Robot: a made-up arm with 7 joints.
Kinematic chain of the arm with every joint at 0, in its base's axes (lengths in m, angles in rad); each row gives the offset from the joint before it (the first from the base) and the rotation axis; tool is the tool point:
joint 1: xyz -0.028 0.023 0.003 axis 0 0.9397 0.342
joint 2: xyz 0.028 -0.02 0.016 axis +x
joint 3: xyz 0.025 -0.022 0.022 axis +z
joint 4: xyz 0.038 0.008 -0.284 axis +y
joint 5: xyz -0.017 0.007 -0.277 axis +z
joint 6: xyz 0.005 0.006 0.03 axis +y
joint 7: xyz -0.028 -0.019 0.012 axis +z
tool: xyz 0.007 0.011 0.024
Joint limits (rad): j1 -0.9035..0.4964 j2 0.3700..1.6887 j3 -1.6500..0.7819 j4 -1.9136..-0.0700 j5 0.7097..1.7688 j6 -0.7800..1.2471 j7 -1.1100..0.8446
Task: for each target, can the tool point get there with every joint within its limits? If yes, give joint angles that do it. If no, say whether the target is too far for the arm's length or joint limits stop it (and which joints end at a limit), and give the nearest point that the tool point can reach.
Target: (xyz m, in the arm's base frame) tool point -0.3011 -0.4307 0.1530
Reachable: no: joint limits stop it (at a limit: joint 1, joint 2, joint 3, joint 4, joint 5, joint 6, joint 7) | nearest point -0.1056 -0.2050 -0.2433 | short by 0.496 m
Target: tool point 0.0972 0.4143 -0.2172
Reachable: yes | joints -0.1535 1.2968 -1.3247 -0.4630 1.0462 -0.1772 0.3623
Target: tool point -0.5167 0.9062 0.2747
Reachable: no: too far | nearest point -0.0887 0.5108 0.0139 | short by 0.638 m
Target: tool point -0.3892 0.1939 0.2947
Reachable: no: joint limits stop it (at a limit: joint 1, joint 2, joint 3, joint 4, joint 5, joint 6, joint 7) | nearest point -0.0354 0.1450 0.3163 | short by 0.358 m
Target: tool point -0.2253 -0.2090 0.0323
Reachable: no: joint limits stop it (at a limit: joint 1, joint 2, joint 3, joint 4, joint 5, joint 6, joint 7) | nearest point -0.1056 -0.2050 -0.2433 | short by 0.301 m
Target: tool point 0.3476 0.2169 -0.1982
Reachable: yes | joints -0.6432 1.0371 -0.9898 -0.7672 1.6788 -0.6143 -0.6276
